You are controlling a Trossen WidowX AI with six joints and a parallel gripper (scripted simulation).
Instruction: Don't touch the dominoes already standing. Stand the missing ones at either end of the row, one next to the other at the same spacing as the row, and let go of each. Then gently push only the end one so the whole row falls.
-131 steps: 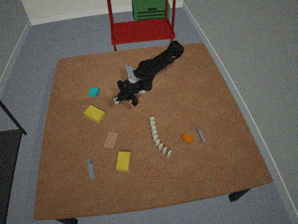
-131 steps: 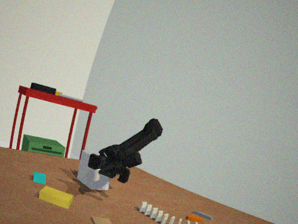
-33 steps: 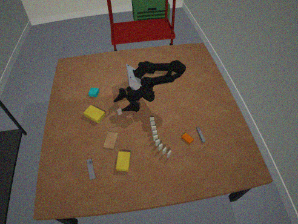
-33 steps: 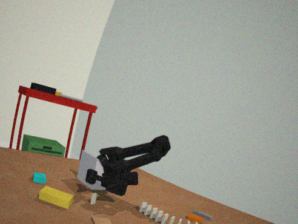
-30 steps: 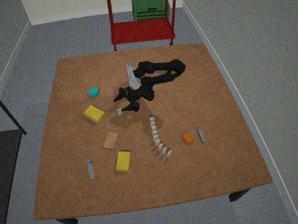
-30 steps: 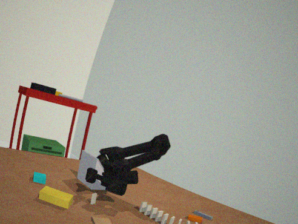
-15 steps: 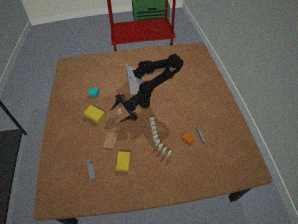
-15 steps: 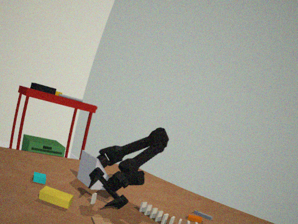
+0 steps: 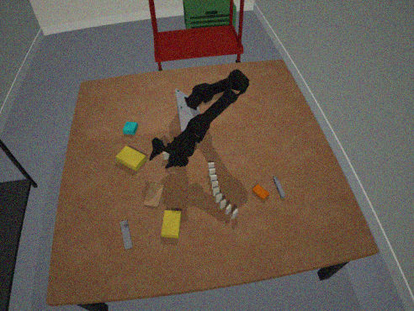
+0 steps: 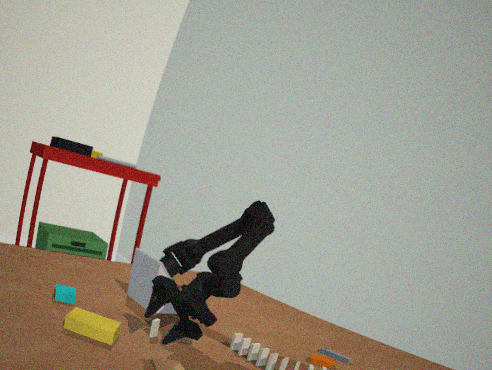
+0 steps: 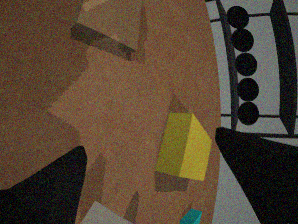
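My gripper tip is now 110 mm to the left of the yellow block, 90 mm past it and 30 mm above it. From my gripper tip the other things lie so: teal block 290 mm behind, 90 mm to the right, 30 mm below; then tan block 120 mm ahead, 50 mm to the right, 40 mm below; then orange block 390 mm to the left, 250 mm ahead, 40 mm below.
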